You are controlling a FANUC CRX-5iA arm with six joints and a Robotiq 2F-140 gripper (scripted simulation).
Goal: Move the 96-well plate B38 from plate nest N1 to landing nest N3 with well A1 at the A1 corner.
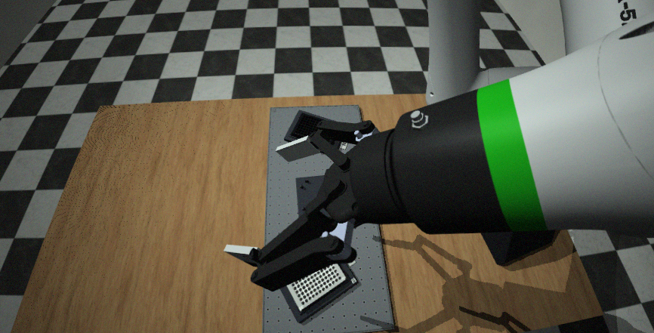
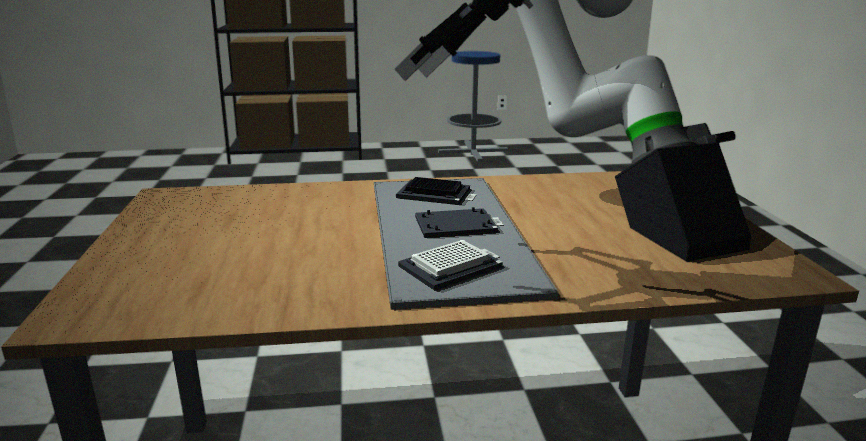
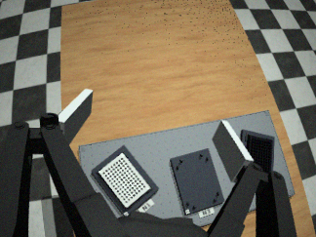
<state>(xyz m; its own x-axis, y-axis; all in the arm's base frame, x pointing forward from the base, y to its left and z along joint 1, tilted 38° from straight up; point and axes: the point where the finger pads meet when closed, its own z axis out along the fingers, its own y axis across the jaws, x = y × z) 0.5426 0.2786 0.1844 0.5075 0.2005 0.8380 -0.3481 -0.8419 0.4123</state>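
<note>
Right now my hand is 60 mm past the white 96-well plate B38, 80 mm to the right of it and 350 mm above it. Round my hand: landing nest N3 (100 mm behind, 120 mm to the right, 360 mm below); then plate nest N1 (60 mm behind, 80 mm to the left, 360 mm below); then N1 label (140 mm behind, 40 mm to the left, 360 mm below).
</note>
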